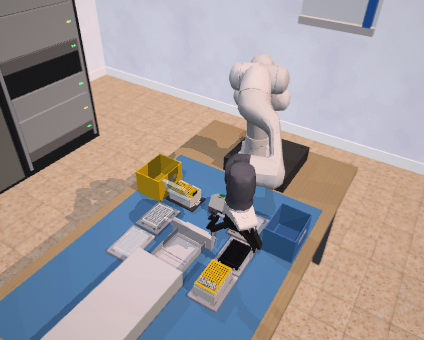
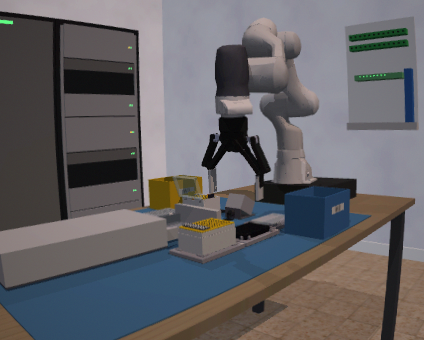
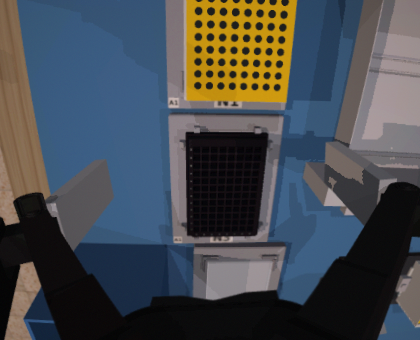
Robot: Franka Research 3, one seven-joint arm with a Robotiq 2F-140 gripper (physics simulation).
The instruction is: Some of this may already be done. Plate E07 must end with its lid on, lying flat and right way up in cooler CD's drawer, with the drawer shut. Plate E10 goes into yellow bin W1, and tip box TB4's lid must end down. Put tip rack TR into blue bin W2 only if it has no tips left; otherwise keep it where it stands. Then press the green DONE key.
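Note:
My gripper (image 1: pixel 235 235) (image 2: pixel 236 189) (image 3: pixel 216 170) is open and empty, pointing down above a black plate (image 1: pixel 235 252) (image 2: pixel 252 231) (image 3: pixel 225 185) in nest N3, one finger to each side. A pale lid-like piece (image 2: pixel 267 220) (image 3: pixel 240 277) lies in the holder beside it. The yellow tip rack (image 1: pixel 214 275) (image 2: pixel 206 240) (image 3: pixel 240 45) stands on N1, with pale tips visible at one end. The cooler's drawer (image 1: pixel 177 250) (image 3: pixel 395 100) is open. The tip box (image 1: pixel 185 196) has its clear lid (image 2: pixel 184 185) raised. The green key (image 1: pixel 222 195) is on a grey box (image 1: pixel 217 203) (image 2: pixel 240 205). Plate names are unreadable.
The blue bin (image 1: pixel 280 241) (image 2: pixel 310 215) (image 3: pixel 125 270) stands near the gripper. The yellow bin (image 1: pixel 148 185) (image 2: pixel 162 195) stands beside the tip box. Two pale plates (image 1: pixel 159 216) (image 1: pixel 131 242) lie in nests beside the drawer. The white cooler (image 1: pixel 120 295) (image 2: pixel 85 245) is long and low.

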